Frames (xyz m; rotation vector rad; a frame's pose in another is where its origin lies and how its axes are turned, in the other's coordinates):
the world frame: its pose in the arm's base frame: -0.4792 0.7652 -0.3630 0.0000 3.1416 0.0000
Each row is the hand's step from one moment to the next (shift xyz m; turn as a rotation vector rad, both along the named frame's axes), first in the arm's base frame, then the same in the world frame.
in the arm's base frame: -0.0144 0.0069 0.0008 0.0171 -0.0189 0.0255
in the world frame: 0.0144 0.0069 -0.0008 -0.0171 -0.0189 -0.0255
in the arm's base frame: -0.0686 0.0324 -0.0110 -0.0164 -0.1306 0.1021
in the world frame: 0.0686 0.0324 0.0110 0.0164 -0.1306 -0.1021
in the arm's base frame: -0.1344 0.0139 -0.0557 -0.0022 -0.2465 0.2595
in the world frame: 0.1344 0.0139 0.0557 0.0022 -0.2465 -0.2595
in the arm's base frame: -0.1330 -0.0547 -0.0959 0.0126 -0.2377 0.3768
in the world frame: 0.1330 -0.0547 0.0959 -0.0126 -0.2377 -0.3768
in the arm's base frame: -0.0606 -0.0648 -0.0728 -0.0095 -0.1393 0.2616
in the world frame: 0.0606 -0.0648 0.0728 0.0095 -0.1393 -0.2616
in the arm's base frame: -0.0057 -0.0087 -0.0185 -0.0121 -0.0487 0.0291
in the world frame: 0.0057 -0.0087 0.0185 0.0121 -0.0487 -0.0291
